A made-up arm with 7 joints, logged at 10 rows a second.
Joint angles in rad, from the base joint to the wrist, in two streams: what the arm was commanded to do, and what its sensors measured. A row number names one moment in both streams.
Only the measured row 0 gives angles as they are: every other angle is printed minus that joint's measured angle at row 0.
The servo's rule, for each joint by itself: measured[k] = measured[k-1] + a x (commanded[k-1-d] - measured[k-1]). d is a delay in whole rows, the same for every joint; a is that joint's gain. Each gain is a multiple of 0.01, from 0.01 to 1. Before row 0 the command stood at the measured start. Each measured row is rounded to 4 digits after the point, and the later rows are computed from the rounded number. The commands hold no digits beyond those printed.
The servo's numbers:
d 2
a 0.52 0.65 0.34 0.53 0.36 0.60 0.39
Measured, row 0:
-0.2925, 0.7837, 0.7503, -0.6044, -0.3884, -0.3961, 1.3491
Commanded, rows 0 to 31:
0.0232, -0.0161, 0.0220, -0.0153, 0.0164, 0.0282, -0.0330
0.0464, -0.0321, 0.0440, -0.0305, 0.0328, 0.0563, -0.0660
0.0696, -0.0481, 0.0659, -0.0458, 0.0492, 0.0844, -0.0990
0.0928, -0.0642, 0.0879, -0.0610, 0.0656, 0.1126, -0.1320
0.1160, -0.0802, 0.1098, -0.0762, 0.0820, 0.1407, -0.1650
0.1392, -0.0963, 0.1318, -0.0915, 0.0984, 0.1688, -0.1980
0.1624, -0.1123, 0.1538, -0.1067, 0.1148, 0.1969, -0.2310
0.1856, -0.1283, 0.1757, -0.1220, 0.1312, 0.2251, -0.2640
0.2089, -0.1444, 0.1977, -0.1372, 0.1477, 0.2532, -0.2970
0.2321, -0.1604, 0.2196, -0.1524, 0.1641, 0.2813, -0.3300
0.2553, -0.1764, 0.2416, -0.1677, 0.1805, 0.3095, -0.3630
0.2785, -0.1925, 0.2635, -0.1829, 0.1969, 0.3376, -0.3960
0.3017, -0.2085, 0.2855, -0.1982, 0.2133, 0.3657, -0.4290
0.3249, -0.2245, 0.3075, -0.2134, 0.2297, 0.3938, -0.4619
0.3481, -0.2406, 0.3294, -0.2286, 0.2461, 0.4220, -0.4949
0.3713, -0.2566, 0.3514, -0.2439, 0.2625, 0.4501, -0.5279
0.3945, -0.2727, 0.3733, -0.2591, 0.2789, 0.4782, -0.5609
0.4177, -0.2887, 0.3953, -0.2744, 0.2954, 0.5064, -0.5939
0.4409, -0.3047, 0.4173, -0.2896, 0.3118, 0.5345, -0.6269
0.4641, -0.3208, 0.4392, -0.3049, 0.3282, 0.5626, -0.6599
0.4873, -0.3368, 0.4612, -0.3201, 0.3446, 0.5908, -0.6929
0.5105, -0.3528, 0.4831, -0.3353, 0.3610, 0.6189, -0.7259
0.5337, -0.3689, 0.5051, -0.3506, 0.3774, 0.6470, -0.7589
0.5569, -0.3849, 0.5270, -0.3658, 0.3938, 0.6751, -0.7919
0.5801, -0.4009, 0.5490, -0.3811, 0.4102, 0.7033, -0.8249
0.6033, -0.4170, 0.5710, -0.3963, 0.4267, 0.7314, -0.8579
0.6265, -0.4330, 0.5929, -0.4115, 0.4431, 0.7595, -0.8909
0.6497, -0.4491, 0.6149, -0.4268, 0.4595, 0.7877, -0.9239
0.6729, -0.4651, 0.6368, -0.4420, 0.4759, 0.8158, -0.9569
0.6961, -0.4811, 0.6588, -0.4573, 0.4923, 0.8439, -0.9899
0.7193, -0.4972, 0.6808, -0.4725, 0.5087, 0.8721, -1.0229
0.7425, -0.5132, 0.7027, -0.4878, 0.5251, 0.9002, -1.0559
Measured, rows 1 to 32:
0.0000, 0.0000, 0.0000, 0.0000, 0.0000, 0.0000, 0.0000
0.0000, 0.0000, 0.0000, 0.0000, 0.0000, 0.0000, 0.0000
0.0121, -0.0105, 0.0075, -0.0081, 0.0059, 0.0169, -0.0129
0.0299, -0.0245, 0.0199, -0.0200, 0.0156, 0.0405, -0.0336
0.0505, -0.0398, 0.0355, -0.0337, 0.0277, 0.0668, -0.0591
0.0725, -0.0557, 0.0533, -0.0482, 0.0413, 0.0943, -0.0875
0.0951, -0.0716, 0.0725, -0.0630, 0.0560, 0.1221, -0.1177
0.1180, -0.0877, 0.0927, -0.0781, 0.0713, 0.1501, -0.1490
0.1411, -0.1037, 0.1135, -0.0933, 0.0870, 0.1782, -0.1810
0.1642, -0.1197, 0.1346, -0.1085, 0.1029, 0.2063, -0.2134
0.1874, -0.1358, 0.1561, -0.1237, 0.1190, 0.2344, -0.2460
0.2106, -0.1518, 0.1777, -0.1389, 0.1352, 0.2625, -0.2788
0.2338, -0.1678, 0.1994, -0.1542, 0.1515, 0.2907, -0.3116
0.2570, -0.1839, 0.2212, -0.1694, 0.1678, 0.3188, -0.3445
0.2802, -0.1999, 0.2431, -0.1847, 0.1842, 0.3469, -0.3775
0.3034, -0.2159, 0.2650, -0.1999, 0.2006, 0.3750, -0.4104
0.3266, -0.2320, 0.2869, -0.2151, 0.2170, 0.4032, -0.4434
0.3498, -0.2480, 0.3088, -0.2304, 0.2334, 0.4313, -0.4764
0.3730, -0.2641, 0.3307, -0.2456, 0.2498, 0.4594, -0.5094
0.3962, -0.2801, 0.3527, -0.2609, 0.2662, 0.4876, -0.5424
0.4194, -0.2961, 0.3747, -0.2761, 0.2826, 0.5157, -0.5754
0.4426, -0.3122, 0.3966, -0.2914, 0.2990, 0.5438, -0.6084
0.4658, -0.3282, 0.4186, -0.3066, 0.3154, 0.5720, -0.6414
0.4890, -0.3442, 0.4405, -0.3218, 0.3318, 0.6001, -0.6744
0.5122, -0.3603, 0.4625, -0.3371, 0.3482, 0.6282, -0.7074
0.5354, -0.3763, 0.4844, -0.3523, 0.3646, 0.6563, -0.7404
0.5586, -0.3923, 0.5064, -0.3676, 0.3810, 0.6845, -0.7734
0.5818, -0.4084, 0.5284, -0.3828, 0.3975, 0.7126, -0.8064
0.6050, -0.4244, 0.5503, -0.3980, 0.4139, 0.7407, -0.8394
0.6282, -0.4405, 0.5723, -0.4133, 0.4303, 0.7689, -0.8724
0.6514, -0.4565, 0.5942, -0.4285, 0.4467, 0.7970, -0.9054
0.6746, -0.4725, 0.6162, -0.4438, 0.4631, 0.8251, -0.9384

